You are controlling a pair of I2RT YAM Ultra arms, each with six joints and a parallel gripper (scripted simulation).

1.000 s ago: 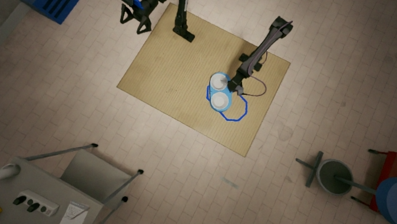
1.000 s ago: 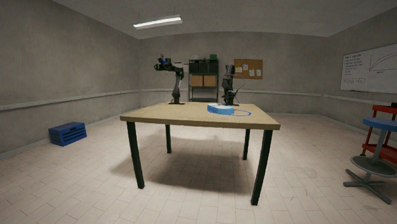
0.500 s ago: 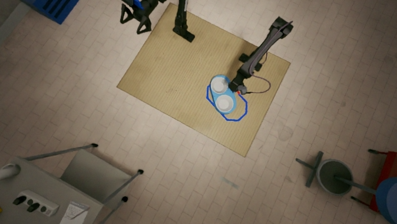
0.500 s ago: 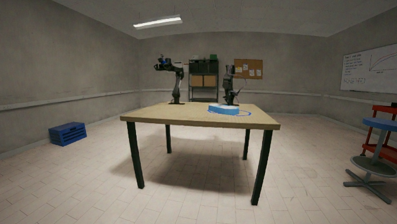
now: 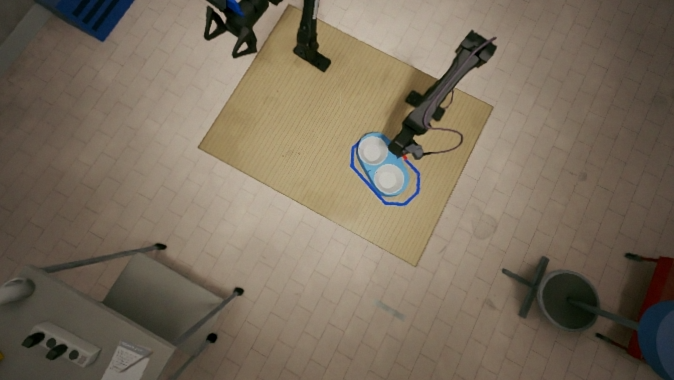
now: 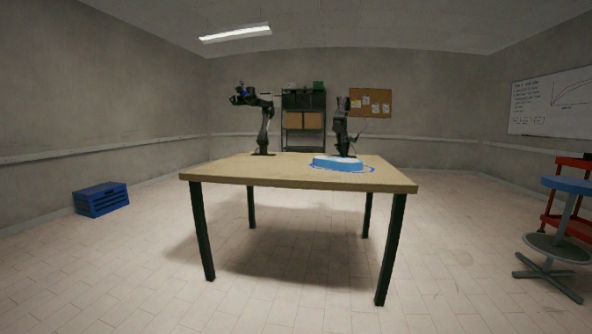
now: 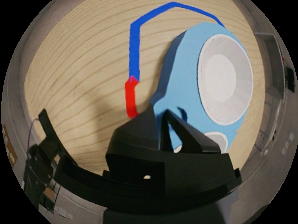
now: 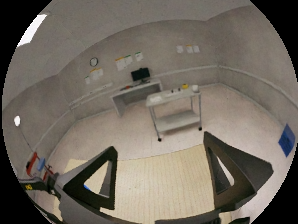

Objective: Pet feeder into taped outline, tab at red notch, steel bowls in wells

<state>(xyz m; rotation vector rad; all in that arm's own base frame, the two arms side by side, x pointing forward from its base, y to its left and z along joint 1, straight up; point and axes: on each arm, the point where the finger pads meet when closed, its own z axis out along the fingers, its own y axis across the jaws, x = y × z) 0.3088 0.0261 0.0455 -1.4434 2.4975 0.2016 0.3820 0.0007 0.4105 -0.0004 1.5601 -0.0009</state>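
The light blue pet feeder lies 60 mm ahead of my left hand, 50 mm to the right of it and 20 mm below it.
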